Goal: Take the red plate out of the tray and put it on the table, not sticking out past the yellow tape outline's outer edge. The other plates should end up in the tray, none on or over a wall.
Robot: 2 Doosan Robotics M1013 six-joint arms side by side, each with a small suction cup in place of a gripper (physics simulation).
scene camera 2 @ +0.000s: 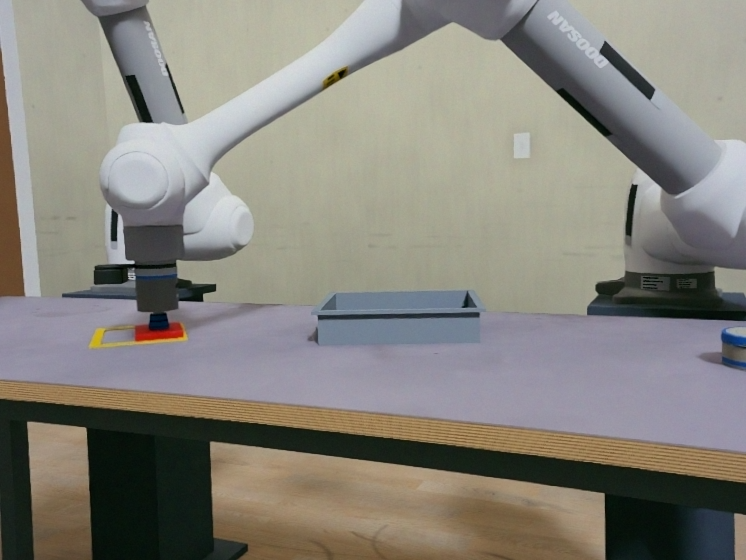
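Pixels of known places: left hand, its tool point: (159, 332); left arm's base, origin of its link: (668, 299).
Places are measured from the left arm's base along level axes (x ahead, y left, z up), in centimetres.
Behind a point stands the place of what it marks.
The red plate (144, 335) @[x 65.6, y -71.0, z 0.9 cm] lies flat at the table, over the right part of the yellow tape outline (96, 339) @[x 67.0, y -79.1, z 0.1 cm]. It covers part of the outline's back line. A strip of yellow shows along its front and at its right end. My left gripper (159, 323), a dark blue suction cup, is upright with its cup against the plate's top, shut on the red plate. The grey-blue tray (397, 330) @[x 57.4, y -32.5, z 2.0 cm] stands near the middle of the table. Its inner floor is hidden by the front wall, and no other plates show. My right gripper does not show.
A round blue-rimmed container (733, 352) @[x 59.1, y 9.1, z 1.9 cm] stands at the right edge of the picture. The left arm's long link reaches high over the tray from the right. The right arm stands behind the table at the left. The table's front edge (361, 421) @[x 89.6, y -23.0, z -0.9 cm] runs across the foreground.
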